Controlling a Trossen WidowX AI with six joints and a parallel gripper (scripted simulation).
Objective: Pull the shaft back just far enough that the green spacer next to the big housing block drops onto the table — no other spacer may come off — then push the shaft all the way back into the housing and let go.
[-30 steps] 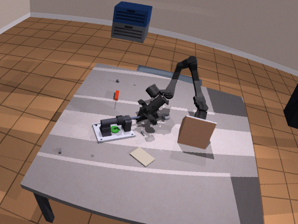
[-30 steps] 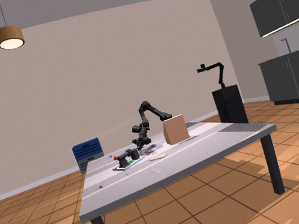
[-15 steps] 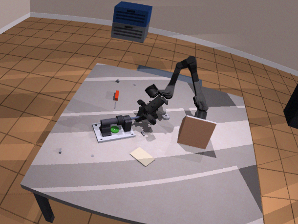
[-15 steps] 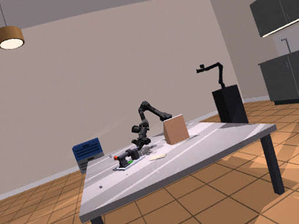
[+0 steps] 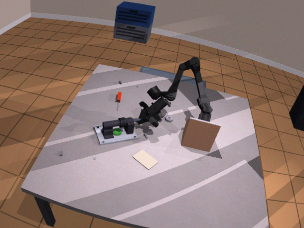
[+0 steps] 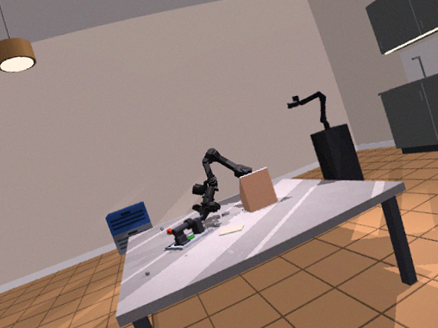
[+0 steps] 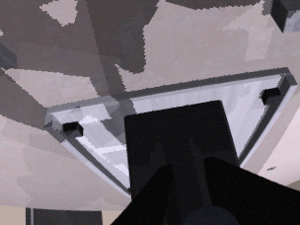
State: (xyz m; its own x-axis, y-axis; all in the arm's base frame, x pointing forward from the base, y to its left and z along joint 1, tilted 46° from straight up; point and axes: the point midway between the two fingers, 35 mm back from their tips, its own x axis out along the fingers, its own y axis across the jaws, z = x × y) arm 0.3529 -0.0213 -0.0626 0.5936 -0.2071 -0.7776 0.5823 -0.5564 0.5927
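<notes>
Right now the thin shaft is 50 mm ahead of my gripper tip, 40 mm to the left of it and 30 mm above it. The rest, counted from my gripper tip: green spacer (100 mm ahead, 70 mm to the left, 40 mm below); then beige card (100 mm behind, 210 mm to the left, 50 mm below); then toothed disc (170 mm behind, 170 mm to the right, 50 mm below).
</notes>
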